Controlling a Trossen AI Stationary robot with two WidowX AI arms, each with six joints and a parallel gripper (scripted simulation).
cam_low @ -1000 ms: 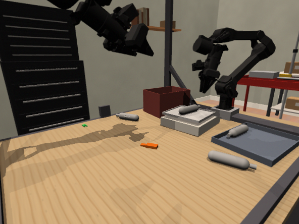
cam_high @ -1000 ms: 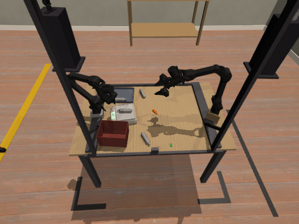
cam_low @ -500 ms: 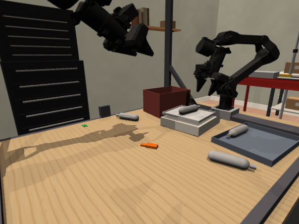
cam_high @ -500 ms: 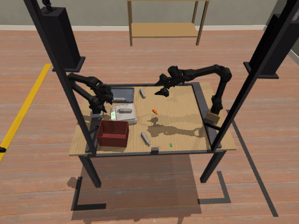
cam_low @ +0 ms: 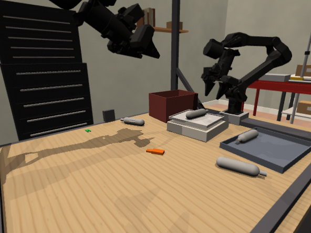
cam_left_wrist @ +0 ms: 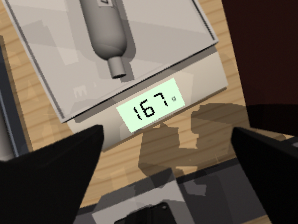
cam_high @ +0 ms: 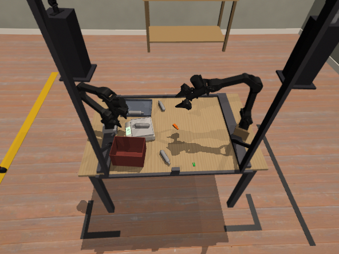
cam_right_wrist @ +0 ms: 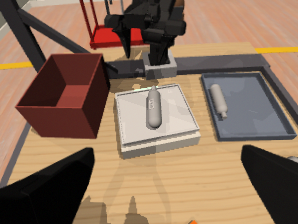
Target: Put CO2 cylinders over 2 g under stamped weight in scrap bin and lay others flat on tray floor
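The red scrap bin is 20 cm behind my left hand, 7 cm to the right of it and 12 cm below it. From my left hand the other things lie so: grey tray: 27 cm ahead, 6 cm to the right, 15 cm below; then small orange piece: 8 cm ahead, 38 cm to the right, 15 cm below; then small green piece: 24 cm behind, 50 cm to the right, 15 cm below.
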